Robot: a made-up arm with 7 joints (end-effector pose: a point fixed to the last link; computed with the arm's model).
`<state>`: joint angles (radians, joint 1 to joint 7).
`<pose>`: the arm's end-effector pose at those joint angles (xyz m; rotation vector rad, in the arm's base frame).
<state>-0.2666 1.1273 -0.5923 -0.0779 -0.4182 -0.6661 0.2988</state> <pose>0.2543 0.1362 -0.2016 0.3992 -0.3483 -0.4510</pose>
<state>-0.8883 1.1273 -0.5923 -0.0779 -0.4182 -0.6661 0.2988</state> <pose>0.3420 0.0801 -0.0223 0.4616 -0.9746 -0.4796</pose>
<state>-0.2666 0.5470 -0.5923 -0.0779 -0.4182 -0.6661 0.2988</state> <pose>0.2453 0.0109 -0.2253 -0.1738 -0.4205 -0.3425</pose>
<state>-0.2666 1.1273 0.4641 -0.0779 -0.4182 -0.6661 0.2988</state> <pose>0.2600 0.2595 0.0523 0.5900 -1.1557 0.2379</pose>
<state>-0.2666 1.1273 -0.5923 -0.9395 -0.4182 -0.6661 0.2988</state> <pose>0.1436 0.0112 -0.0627 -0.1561 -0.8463 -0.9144</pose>
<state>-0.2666 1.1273 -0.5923 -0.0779 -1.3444 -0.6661 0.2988</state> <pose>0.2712 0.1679 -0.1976 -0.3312 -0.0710 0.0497</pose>
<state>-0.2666 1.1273 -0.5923 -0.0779 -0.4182 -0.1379 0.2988</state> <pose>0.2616 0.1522 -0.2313 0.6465 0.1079 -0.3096</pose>
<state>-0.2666 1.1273 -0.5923 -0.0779 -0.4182 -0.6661 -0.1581</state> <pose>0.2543 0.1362 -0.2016 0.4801 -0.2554 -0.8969</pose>
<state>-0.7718 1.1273 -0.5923 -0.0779 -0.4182 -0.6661 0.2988</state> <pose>0.3347 0.0910 -0.0595 0.4517 -0.8569 -0.4765</pose>
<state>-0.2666 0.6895 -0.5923 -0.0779 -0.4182 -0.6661 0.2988</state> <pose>0.2476 0.0426 -0.2263 -0.0332 -0.4049 -0.3711</pose>
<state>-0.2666 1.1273 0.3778 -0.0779 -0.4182 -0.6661 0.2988</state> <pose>0.2708 0.2494 0.0332 0.5773 -1.0920 0.1780</pose>
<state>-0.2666 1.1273 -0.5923 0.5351 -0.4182 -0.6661 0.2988</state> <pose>0.2462 0.2824 -0.2581 0.7534 0.0231 -0.0958</pose>
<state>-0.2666 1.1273 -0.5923 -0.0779 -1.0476 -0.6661 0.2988</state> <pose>0.2672 0.1568 -0.1956 -0.0991 -0.1623 -0.1123</pose>
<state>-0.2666 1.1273 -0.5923 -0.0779 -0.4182 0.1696 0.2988</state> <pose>0.2591 0.1657 -0.2461 0.7792 0.3768 -0.2187</pose>
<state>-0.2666 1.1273 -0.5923 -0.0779 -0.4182 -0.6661 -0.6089</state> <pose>0.2543 0.1362 -0.2016 0.5481 -0.1479 -1.3358</pose>
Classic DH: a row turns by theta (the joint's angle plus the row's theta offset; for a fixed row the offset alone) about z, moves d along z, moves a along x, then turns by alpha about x. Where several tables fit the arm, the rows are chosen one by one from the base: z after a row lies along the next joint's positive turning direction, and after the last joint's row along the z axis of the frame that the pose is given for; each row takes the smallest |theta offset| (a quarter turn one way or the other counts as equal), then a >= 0, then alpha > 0; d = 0 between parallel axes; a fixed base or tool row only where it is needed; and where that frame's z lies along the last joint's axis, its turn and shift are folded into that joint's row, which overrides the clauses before.
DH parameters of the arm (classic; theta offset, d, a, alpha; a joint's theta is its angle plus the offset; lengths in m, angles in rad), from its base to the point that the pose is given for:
base (fixed): -0.071 0 0 -1.3004
joint 1: -1.3111 0.0488 -0.0183 -1.5708
joint 2: 1.2915 -0.0004 -0.006 1.5708
joint 3: 1.5708 -0.2204 0.0227 -1.5708
joint 4: 1.5708 0.003 0.0157 1.5708
joint 5: 0 0.2075 0.0005 -1.5708
joint 6: -1.5708 0 0.066 1.5708
joint 7: 0 0.0003 0 0

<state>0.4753 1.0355 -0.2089 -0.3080 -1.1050 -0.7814 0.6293</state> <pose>0.1297 0.1983 -0.2225 -0.2674 0.0331 0.5358</pose>
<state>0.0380 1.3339 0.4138 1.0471 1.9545 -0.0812 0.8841</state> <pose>0.1067 0.5207 -0.0867 3.0042 0.3552 -0.3923</pose>
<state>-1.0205 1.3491 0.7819 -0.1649 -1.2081 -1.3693 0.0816</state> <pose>0.0474 0.2554 0.2275 -0.1870 -2.9000 -0.1116</pose>
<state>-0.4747 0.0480 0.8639 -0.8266 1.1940 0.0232 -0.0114</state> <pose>0.1698 0.2092 0.0026 1.2620 -0.4232 1.2627</pose>
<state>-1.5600 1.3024 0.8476 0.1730 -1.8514 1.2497 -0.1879</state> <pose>0.0958 0.2787 0.2801 -0.2388 -0.8084 -1.0809</pose>
